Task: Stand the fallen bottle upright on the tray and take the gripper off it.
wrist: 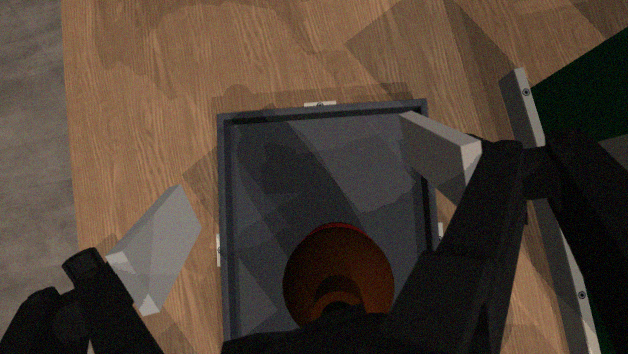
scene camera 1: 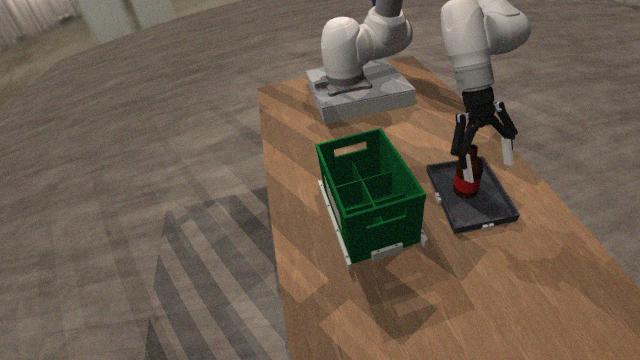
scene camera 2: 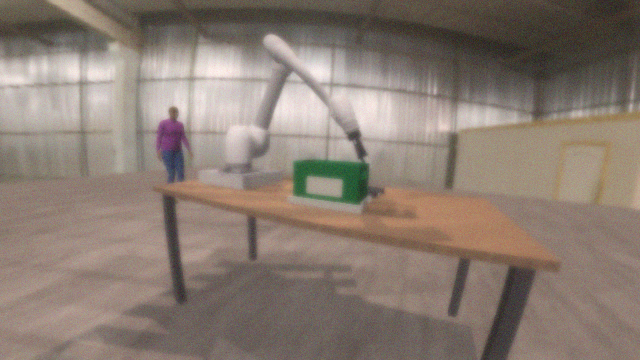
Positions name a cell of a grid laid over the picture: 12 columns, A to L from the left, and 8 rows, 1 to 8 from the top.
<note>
I see my gripper (scene camera 1: J4) and a brown bottle (scene camera 1: I5).
The brown bottle also shows in the wrist view (wrist: G7). My gripper shows as well in the wrist view (wrist: F4).
</note>
